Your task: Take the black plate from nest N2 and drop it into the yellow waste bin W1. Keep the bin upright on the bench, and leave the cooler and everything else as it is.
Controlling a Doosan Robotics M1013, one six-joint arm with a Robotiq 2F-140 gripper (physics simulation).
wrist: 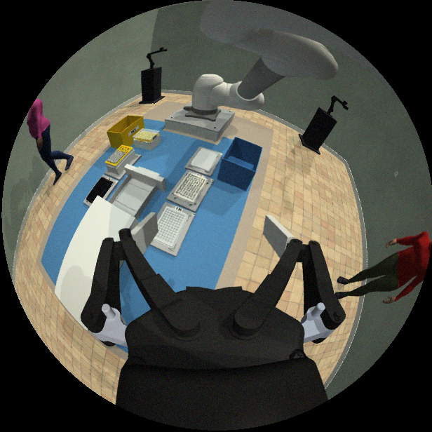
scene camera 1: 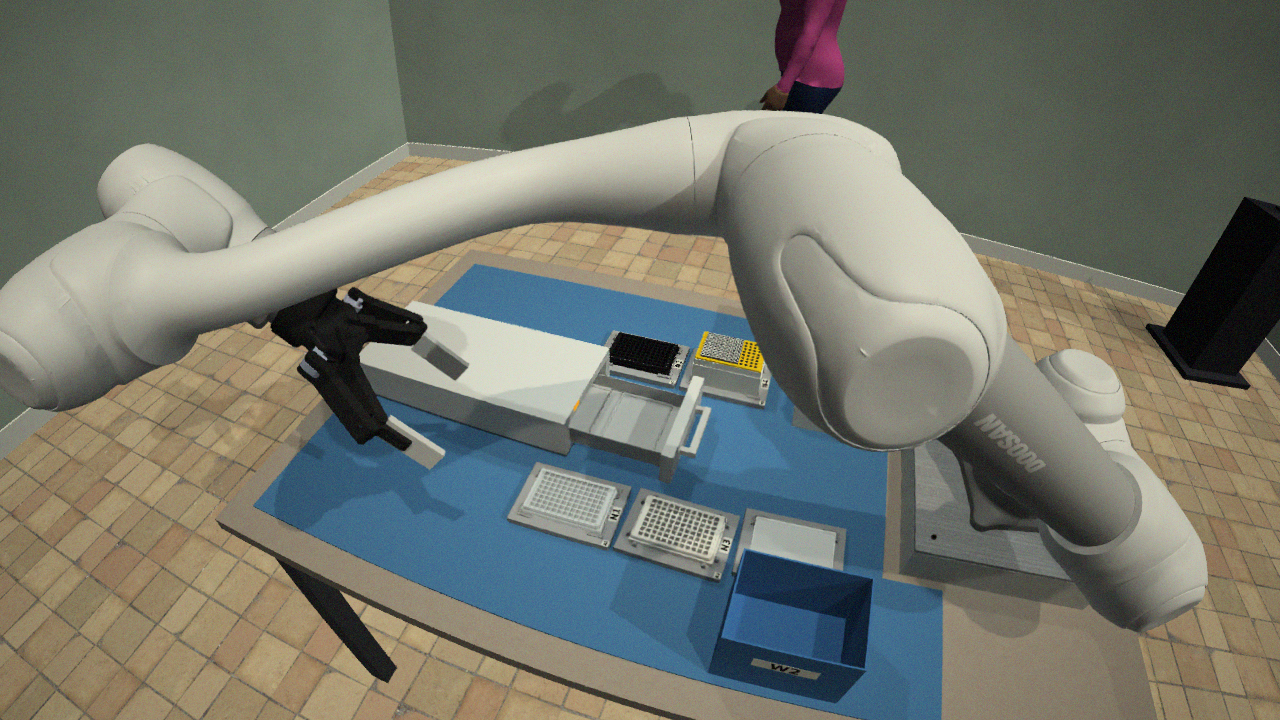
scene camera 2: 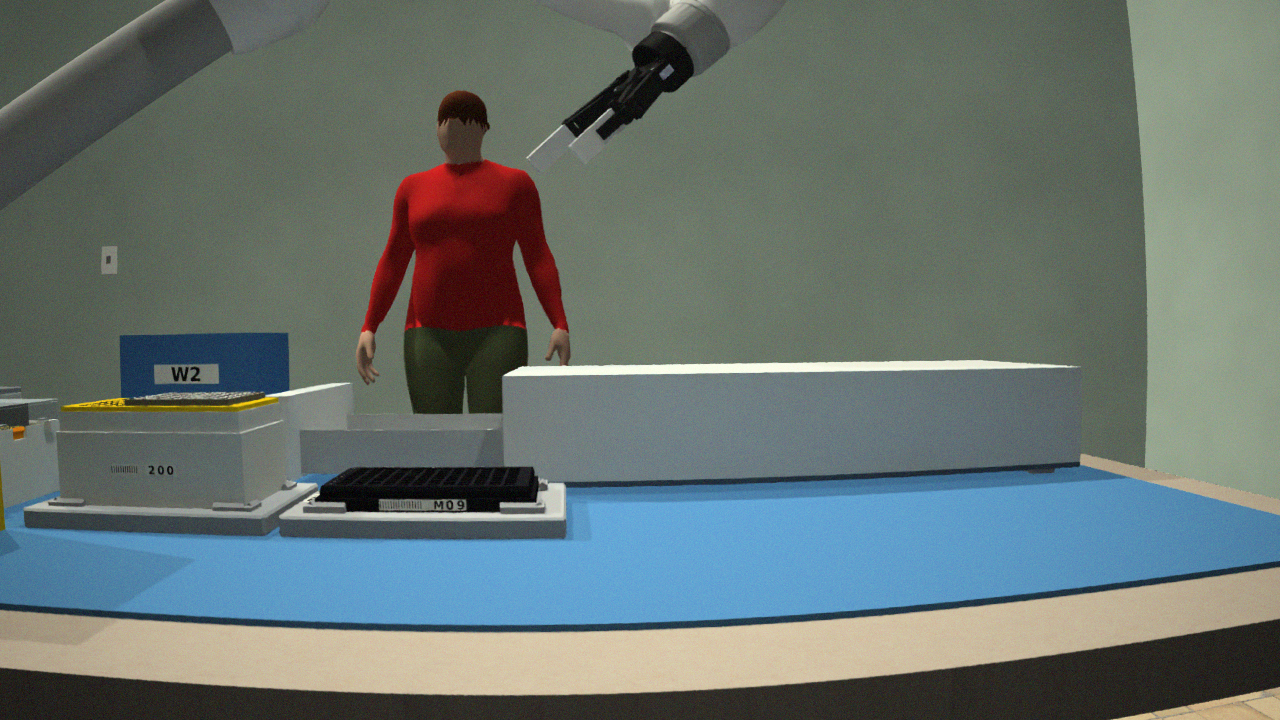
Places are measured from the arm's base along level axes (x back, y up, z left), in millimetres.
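Pixels of known places: gripper, fingertip midpoint: (scene camera 1: 450, 412) (scene camera 2: 553, 161).
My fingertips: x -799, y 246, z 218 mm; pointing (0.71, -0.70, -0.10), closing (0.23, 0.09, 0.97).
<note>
Ahead of a thing's pixels: the offset from my fingertips to its top centre. "*": to the spot under its first point.
The black plate {dy -288, dx +136, dz -496 mm} (scene camera 1: 642, 352) (scene camera 2: 429, 488) (wrist: 100, 190) lies flat in a grey nest {dy -296, dx +136, dz -496 mm} (scene camera 2: 420, 527), beside the white cooler {* dy -231, dx -68, dz -372 mm} (scene camera 1: 519, 353) (scene camera 2: 787, 425) (wrist: 87, 250). The nest's label is too small to read for certain. The yellow waste bin W1 (wrist: 124, 132) stands upright at the far left corner of the mat in the wrist view; in scene camera 1 it does not show, with the arm across that area. My gripper (scene camera 1: 443, 410) (scene camera 2: 563, 150) (wrist: 210, 223) is open and empty, high above the cooler end of the bench, well away from the plate, its fingers tilted.
The cooler's drawer {* dy -301, dx +139, dz -316 mm} (scene camera 1: 626, 420) stands open. A yellow-topped tip box {dy -238, dx +307, dz -474 mm} (scene camera 1: 729, 368) (scene camera 2: 161, 465) (wrist: 120, 159) is beside the black plate; another box (wrist: 146, 137) stands by W1. White plates {dy -288, dx +86, dz -127 mm} (scene camera 1: 570, 499) {dy -288, dx +258, dz -105 mm} (scene camera 1: 680, 528) and blue bin W2 {dy -194, dx +423, dz +55 mm} (scene camera 1: 792, 617) (wrist: 241, 162) line the other side. People stand beyond.
</note>
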